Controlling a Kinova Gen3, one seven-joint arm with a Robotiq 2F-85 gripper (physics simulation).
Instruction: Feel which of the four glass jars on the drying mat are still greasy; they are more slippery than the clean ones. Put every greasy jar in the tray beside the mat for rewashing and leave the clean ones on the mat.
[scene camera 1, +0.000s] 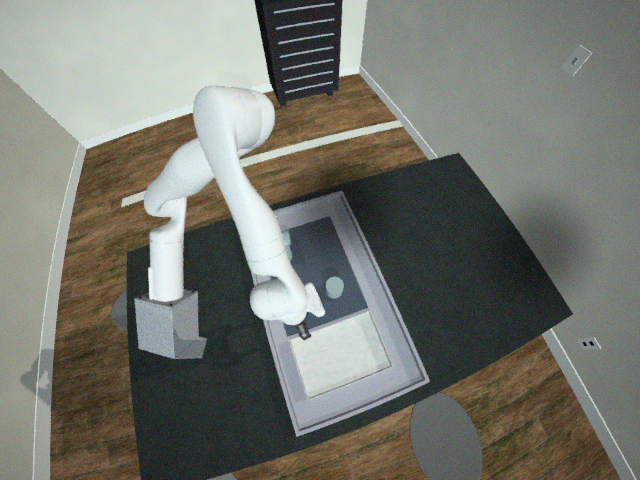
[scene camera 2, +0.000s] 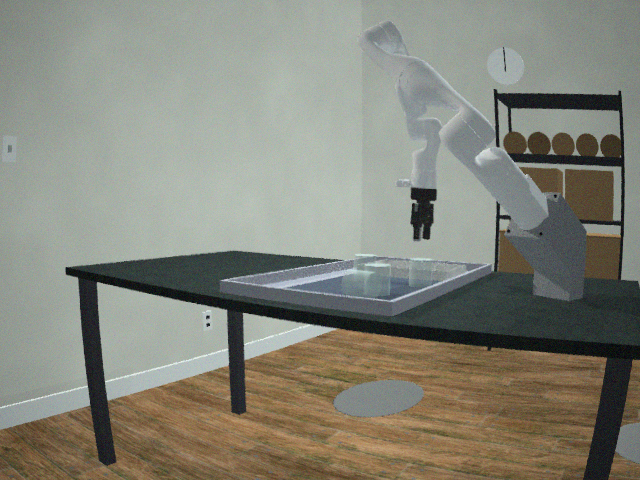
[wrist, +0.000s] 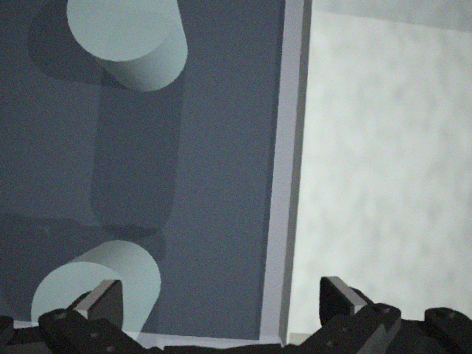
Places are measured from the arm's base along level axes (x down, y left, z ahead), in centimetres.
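Pixels of known places: gripper, fingertip midpoint: (scene camera 2: 421, 240) (wrist: 221, 300); arm's base, link origin: (scene camera 1: 167, 295) (scene camera 2: 532, 214).
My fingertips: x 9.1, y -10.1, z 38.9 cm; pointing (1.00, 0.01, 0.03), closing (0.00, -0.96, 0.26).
Observation:
For each thing: its middle in the pictures, then the offset to it from my fingertips. Level surfaces: height alone.
- dark blue-grey mat, surface height: dx +11.7 cm
- pale tray, body centre: (wrist: 426, 151) (scene camera 2: 413, 269) (scene camera 1: 340, 353) dx +10.5, dy -13.2, dz +11.2 cm
- pale green jar, body centre: (wrist: 135, 32) (scene camera 2: 364, 267) (scene camera 1: 334, 287) dx +8.1, dy +9.4, dz +13.0 cm
- dark table, surface height: dx +12.2 cm
My open, empty gripper (scene camera 1: 304, 335) (scene camera 2: 421, 239) (wrist: 221, 300) points down, high above the edge between the dark blue-grey mat (scene camera 1: 323, 237) (wrist: 225, 150) and the pale tray (scene camera 1: 338, 356) (wrist: 390, 150). One pale green jar (scene camera 1: 334, 287) (wrist: 125, 30) stands upright on the mat. Another jar (wrist: 135, 280) (scene camera 2: 421, 273) stands nearer the arm's side; my left finger partly covers it in the wrist view and the arm hides it in scene camera 1. Two jars (scene camera 2: 379, 279) (scene camera 2: 356, 284) stand close together at the mat's other end, partly hidden behind the arm in scene camera 1.
A low lilac-grey walled surround (scene camera 1: 361, 392) (scene camera 2: 310, 299) encloses mat and tray on the dark table (scene camera 1: 439, 232) (scene camera 2: 516, 320). The arm's grey base (scene camera 1: 165, 328) (scene camera 2: 558, 258) stands on the table beside it. A dark shelf unit (scene camera 2: 558, 100) stands behind.

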